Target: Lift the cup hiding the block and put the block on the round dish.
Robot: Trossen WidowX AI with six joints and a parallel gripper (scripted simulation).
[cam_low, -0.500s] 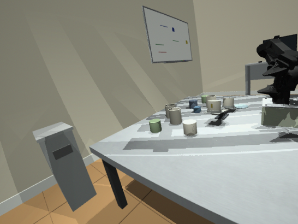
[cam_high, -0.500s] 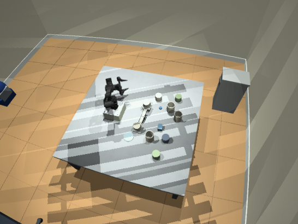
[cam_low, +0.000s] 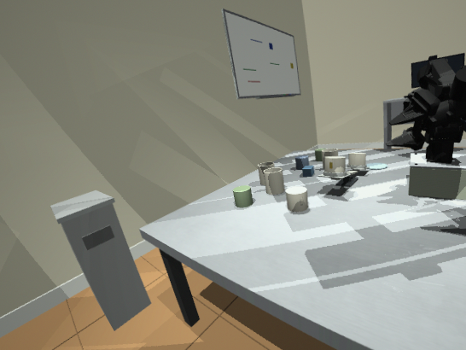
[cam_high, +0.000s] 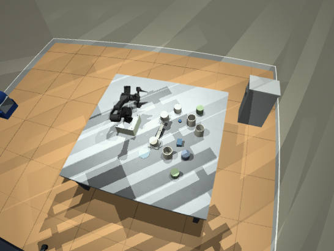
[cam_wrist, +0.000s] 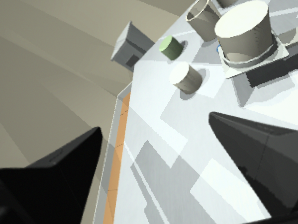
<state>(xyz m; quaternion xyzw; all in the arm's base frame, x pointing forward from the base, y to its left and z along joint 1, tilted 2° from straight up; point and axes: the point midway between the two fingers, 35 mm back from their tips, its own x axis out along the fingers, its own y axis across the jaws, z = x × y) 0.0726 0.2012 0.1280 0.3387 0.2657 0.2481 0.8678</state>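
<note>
The small teal block lies 210 mm ahead of my gripper tip, 300 mm to the right of it and 180 mm below it. From my gripper tip the other things lie so: round pale blue dish 160 mm ahead, 420 mm to the right, 220 mm below; blue block 400 mm ahead, 200 mm to the right, 200 mm below; blue cylinder 500 mm ahead, 320 mm to the right, 180 mm below.
</note>
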